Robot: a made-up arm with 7 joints. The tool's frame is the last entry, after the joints. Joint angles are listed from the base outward. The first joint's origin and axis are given. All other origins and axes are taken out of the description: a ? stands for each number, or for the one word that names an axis. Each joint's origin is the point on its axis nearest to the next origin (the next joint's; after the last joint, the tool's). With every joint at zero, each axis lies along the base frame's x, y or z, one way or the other. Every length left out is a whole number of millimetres.
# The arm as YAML. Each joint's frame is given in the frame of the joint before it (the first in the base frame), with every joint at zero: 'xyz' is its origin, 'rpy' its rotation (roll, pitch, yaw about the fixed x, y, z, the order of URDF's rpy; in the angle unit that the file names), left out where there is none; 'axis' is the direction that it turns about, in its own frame. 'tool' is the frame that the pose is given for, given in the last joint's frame.
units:
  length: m
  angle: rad
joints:
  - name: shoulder
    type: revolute
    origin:
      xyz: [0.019, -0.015, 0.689]
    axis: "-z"
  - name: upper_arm
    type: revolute
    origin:
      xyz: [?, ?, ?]
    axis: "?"
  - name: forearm
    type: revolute
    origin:
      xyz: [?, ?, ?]
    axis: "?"
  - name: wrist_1
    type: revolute
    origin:
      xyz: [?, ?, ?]
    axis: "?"
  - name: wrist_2
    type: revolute
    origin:
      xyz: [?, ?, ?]
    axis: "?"
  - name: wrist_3
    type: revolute
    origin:
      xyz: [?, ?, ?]
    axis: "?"
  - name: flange
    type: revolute
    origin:
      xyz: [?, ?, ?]
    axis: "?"
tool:
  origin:
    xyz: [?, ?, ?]
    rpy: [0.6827, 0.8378, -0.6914]
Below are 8 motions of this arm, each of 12 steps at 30 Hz.
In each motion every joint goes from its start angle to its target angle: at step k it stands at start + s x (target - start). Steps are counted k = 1, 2, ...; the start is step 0. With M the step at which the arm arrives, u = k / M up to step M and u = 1 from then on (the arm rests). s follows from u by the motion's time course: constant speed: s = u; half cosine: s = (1 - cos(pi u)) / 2; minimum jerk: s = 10 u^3 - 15 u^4 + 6 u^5.
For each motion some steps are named. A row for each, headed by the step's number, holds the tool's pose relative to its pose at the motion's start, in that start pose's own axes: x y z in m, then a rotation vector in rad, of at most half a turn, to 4 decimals.
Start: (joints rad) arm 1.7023 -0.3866 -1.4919 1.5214 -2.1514 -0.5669 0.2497
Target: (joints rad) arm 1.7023 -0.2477 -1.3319 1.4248 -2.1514 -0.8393 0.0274
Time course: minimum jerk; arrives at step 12
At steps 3, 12:
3: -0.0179 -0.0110 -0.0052 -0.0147 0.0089 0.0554
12: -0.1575 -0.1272 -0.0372 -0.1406 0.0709 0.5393

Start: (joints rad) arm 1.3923 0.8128 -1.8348 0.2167 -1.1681 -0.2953 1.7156
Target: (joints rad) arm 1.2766 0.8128 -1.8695 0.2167 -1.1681 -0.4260 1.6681
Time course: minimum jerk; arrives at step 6
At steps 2, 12:
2: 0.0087 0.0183 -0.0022 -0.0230 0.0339 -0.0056
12: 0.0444 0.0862 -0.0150 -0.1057 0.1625 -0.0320

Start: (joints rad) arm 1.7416 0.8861 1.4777 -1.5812 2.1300 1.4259 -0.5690
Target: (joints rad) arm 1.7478 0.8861 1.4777 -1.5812 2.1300 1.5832 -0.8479
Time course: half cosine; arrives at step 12
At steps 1, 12:
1: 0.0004 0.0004 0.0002 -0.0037 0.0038 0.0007
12: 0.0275 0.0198 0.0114 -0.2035 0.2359 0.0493

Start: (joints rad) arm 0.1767 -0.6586 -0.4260 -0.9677 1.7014 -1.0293 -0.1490
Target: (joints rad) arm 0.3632 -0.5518 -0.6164 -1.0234 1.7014 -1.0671 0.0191
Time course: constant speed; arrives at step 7
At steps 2, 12:
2: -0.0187 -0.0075 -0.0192 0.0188 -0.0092 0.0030
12: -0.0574 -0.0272 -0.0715 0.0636 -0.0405 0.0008

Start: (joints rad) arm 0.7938 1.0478 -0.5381 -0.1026 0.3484 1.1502 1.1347
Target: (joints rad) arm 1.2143 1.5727 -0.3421 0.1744 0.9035 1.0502 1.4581
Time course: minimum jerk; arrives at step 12
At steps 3, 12:
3: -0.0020 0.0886 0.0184 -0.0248 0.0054 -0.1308
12: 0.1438 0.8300 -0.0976 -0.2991 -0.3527 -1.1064

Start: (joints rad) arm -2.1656 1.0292 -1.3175 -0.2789 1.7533 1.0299 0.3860
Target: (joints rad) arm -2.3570 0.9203 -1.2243 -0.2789 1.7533 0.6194 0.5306
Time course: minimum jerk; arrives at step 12
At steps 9, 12:
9: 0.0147 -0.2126 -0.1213 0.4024 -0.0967 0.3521
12: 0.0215 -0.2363 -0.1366 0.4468 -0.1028 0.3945

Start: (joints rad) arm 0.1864 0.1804 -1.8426 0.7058 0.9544 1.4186 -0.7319
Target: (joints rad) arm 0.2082 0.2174 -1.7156 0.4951 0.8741 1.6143 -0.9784
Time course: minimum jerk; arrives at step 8
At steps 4, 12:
4: 0.0142 -0.0512 0.0525 -0.1638 0.1770 0.0966
12: 0.0371 -0.0982 0.1005 -0.3235 0.3451 0.1994

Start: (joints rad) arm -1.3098 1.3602 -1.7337 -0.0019 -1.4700 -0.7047 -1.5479
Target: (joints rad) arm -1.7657 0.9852 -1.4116 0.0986 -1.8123 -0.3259 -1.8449
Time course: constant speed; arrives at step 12
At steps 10, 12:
10: 0.1013 -0.6047 0.0336 0.4149 0.3480 0.5317
12: 0.1437 -0.7124 0.0065 0.4783 0.3987 0.6672

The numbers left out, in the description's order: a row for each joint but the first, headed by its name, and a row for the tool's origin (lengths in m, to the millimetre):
upper_arm: xyz 0.007 -0.043 0.0, axis +y
forearm: xyz 0.025 0.0 0.436, axis -z
wrist_1: xyz 0.015 0.015 0.0, axis +y
wrist_2: xyz 0.018 0.0 0.516, axis -z
wrist_3: xyz 0.0 0.017 0.0, axis +y
flange: xyz -0.005 0.0 0.21, axis -z
tool: xyz 0.005 -0.011 0.0

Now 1 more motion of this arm.
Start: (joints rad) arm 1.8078 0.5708 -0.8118 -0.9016 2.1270 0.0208 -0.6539
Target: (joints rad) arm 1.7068 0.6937 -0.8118 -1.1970 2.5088 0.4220 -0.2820
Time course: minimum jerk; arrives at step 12
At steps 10, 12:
10: 0.1915 0.0095 0.0978 0.5286 0.1649 -0.7251
12: 0.1990 0.0079 0.1005 0.5459 0.1710 -0.7533

